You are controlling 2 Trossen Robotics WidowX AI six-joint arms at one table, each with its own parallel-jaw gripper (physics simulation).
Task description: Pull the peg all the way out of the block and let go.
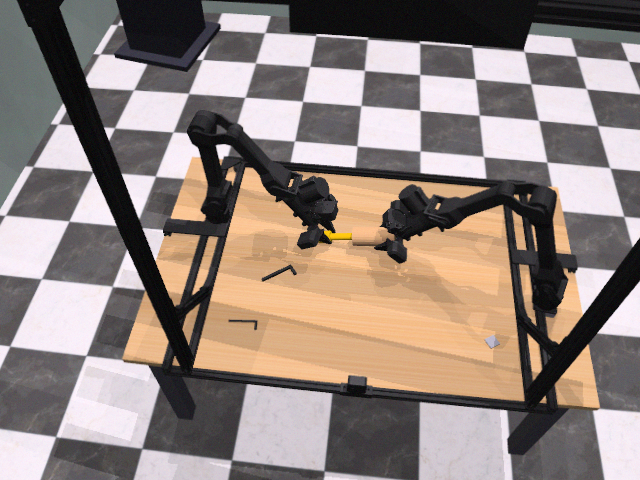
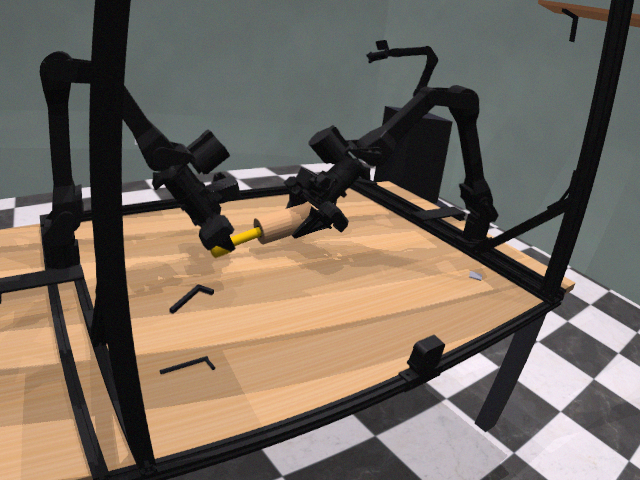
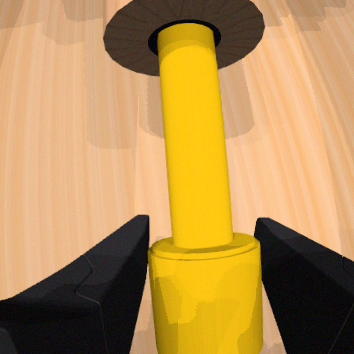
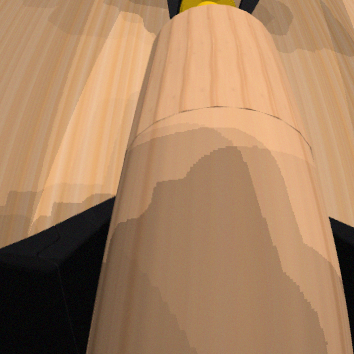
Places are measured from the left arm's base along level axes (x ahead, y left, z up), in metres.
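Pixels of known places: left gripper, fingertip midpoint: [image 1: 332,238] [image 2: 230,245] [image 3: 202,227]; right gripper, fingertip midpoint: [image 1: 375,240] [image 2: 286,230] [image 4: 207,211]; left arm's base, link origin: [image 1: 217,218] [image 2: 62,264]; right arm's base, link origin: [image 1: 544,302] [image 2: 474,236].
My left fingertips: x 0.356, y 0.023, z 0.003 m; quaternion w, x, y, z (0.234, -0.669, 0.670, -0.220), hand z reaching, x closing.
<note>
For each thing: its top centre in the pictures, then the offset to it from my left fingertips.
- light wooden cylinder, top centre: [image 4: 262,85] [image 2: 287,205] [image 1: 375,228] dx +0.120, dy +0.015, dz +0.073 m
- yellow peg, top centre: [image 3: 205,135] [image 2: 240,227] [image 1: 339,231] dx +0.018, dy +0.003, dz +0.036 m
- small grey piece, top centre: [image 2: 475,275] [image 1: 492,341] dx +0.495, dy -0.195, dz -0.019 m
The block, a light wooden cylinder [image 1: 364,236] [image 2: 276,228] [image 3: 125,40] [image 4: 215,75], is held above the table. The yellow peg [image 1: 342,236] [image 2: 247,236] [image 3: 195,140] [image 4: 207,6] has a slim shaft and a thicker head. Its shaft runs into the dark-rimmed hole in the block's end, and a long stretch of it shows outside. My left gripper [image 1: 328,235] [image 2: 225,246] [image 3: 202,227] is shut on the peg's head, a finger against each side. My right gripper [image 1: 381,237] [image 2: 298,221] [image 4: 207,211] is shut on the block near its other end. The shaft's inner end is hidden.
Two black hex keys [image 1: 278,272] [image 1: 242,321] [image 2: 191,297] [image 2: 186,364] lie on the table, nearer the front edge than the grippers. A small grey piece [image 1: 492,341] [image 2: 475,275] lies at the right. Black frame rails [image 1: 439,398] border the table.
</note>
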